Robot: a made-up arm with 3 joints. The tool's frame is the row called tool.
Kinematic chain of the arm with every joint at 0, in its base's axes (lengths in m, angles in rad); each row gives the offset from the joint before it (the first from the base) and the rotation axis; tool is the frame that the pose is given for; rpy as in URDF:
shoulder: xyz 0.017 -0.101 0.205 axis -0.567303 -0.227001 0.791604
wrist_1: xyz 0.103 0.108 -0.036 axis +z
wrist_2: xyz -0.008 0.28 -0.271 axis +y
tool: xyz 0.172 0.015 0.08 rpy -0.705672 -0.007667 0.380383
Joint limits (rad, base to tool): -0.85..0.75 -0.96..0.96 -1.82..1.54
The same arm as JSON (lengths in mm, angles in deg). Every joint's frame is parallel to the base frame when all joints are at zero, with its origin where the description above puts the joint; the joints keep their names.
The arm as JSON. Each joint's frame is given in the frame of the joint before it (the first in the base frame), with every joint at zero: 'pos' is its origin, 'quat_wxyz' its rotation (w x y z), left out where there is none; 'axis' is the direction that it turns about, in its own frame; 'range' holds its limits. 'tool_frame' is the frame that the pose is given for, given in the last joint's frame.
{"length_unit": "mm", "angle_unit": "deg", "joints": [
  {"joint": "shoulder", "pos": [17.0, -101.0, 205.0], "axis": [-0.567303, -0.227001, 0.791604], "range": [-48.7, 42.97]},
  {"joint": "wrist_1", "pos": [103.0, 108.0, -36.0], "axis": [0.0, 0.0, 1.0], "range": [-55.0, 55.0]},
  {"joint": "wrist_2", "pos": [-8.0, 280.0, -271.0], "axis": [0.0, 1.0, 0.0], "range": [-104.28, 88.24]}
], "tool_frame": {"pos": [172.0, 15.0, 80.0], "quat_wxyz": [0.921719, -0.338647, -0.068859, 0.176099]}}

